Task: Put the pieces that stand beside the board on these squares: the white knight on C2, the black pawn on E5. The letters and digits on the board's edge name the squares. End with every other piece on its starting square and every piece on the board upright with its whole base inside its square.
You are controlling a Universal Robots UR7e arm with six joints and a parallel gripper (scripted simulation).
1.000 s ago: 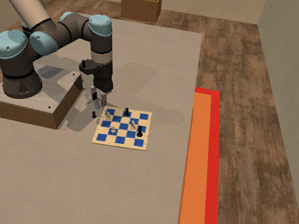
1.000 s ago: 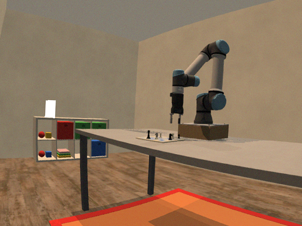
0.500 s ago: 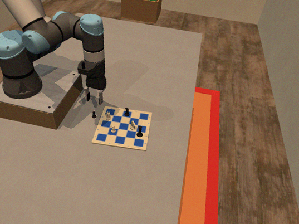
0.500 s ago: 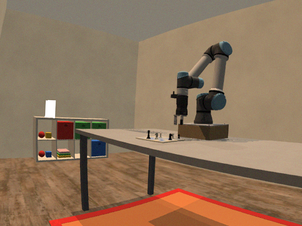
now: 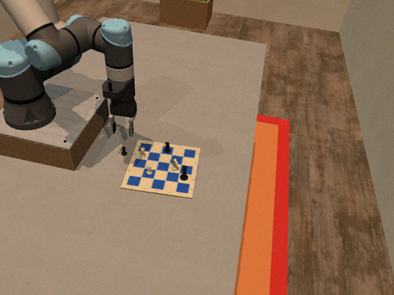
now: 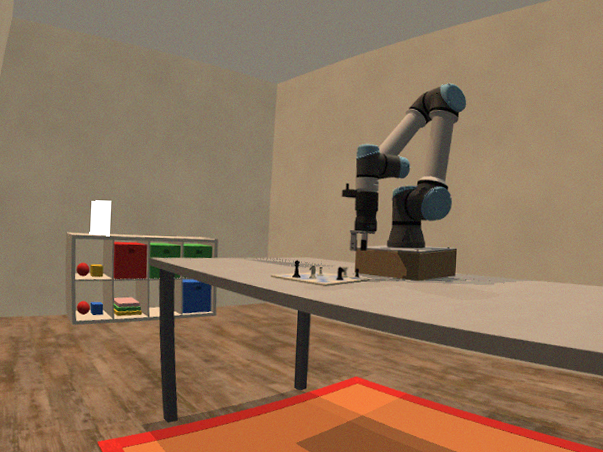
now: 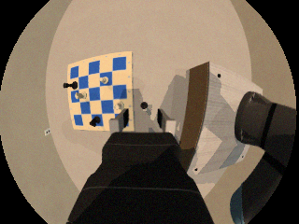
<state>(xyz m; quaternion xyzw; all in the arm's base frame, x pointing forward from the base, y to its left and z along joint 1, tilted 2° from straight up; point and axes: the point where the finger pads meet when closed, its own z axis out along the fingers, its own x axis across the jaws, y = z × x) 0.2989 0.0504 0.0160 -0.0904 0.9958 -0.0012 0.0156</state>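
Now: the black pawn 90 mm below my hand. Round my hand: white knight (180 mm ahead, 90 mm below); then white pawn (110 mm ahead, 50 mm to the right, 90 mm below); then chessboard (140 mm ahead, 10 mm to the right, 110 mm below).
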